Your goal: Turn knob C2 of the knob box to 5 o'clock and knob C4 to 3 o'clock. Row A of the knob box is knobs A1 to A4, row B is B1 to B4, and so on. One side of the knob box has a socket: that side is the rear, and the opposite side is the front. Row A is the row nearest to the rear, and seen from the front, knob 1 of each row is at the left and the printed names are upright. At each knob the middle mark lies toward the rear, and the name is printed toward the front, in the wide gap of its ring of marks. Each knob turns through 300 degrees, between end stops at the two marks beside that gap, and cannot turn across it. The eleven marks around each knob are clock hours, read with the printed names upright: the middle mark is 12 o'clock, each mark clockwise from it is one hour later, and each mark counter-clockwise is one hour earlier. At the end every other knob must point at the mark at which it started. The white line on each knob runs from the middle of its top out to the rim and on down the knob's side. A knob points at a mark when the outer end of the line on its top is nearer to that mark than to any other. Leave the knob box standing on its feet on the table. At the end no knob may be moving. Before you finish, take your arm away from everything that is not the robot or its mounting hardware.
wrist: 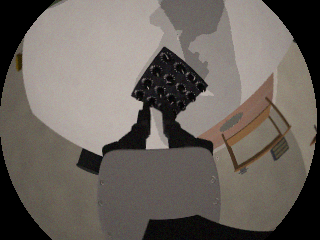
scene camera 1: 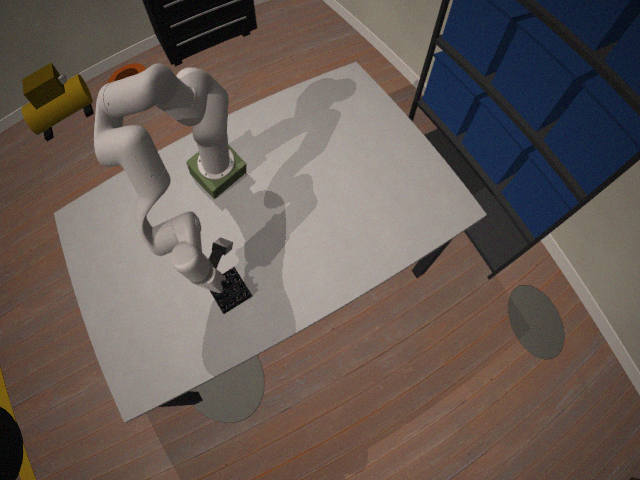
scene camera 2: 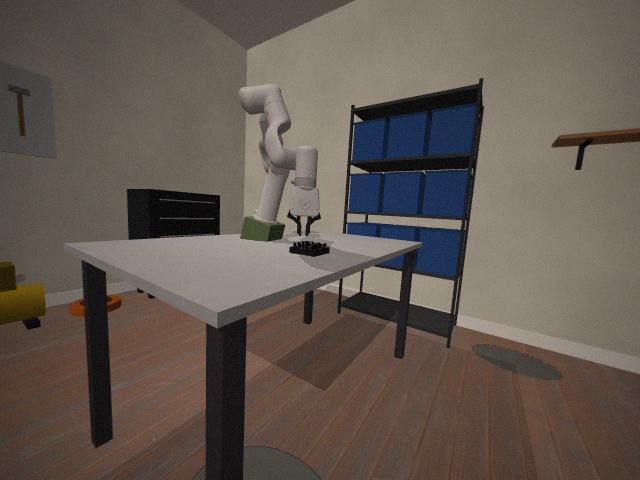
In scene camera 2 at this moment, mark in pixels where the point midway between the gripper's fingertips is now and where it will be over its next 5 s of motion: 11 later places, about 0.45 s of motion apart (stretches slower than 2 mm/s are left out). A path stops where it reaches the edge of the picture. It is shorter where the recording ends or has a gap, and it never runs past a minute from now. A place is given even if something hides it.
My gripper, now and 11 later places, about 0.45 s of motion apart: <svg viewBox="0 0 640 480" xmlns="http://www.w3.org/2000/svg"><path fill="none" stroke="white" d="M303 235L303 235L303 234L303 232L302 231L301 230L301 231L301 234L301 239L301 242L300 243L300 244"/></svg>
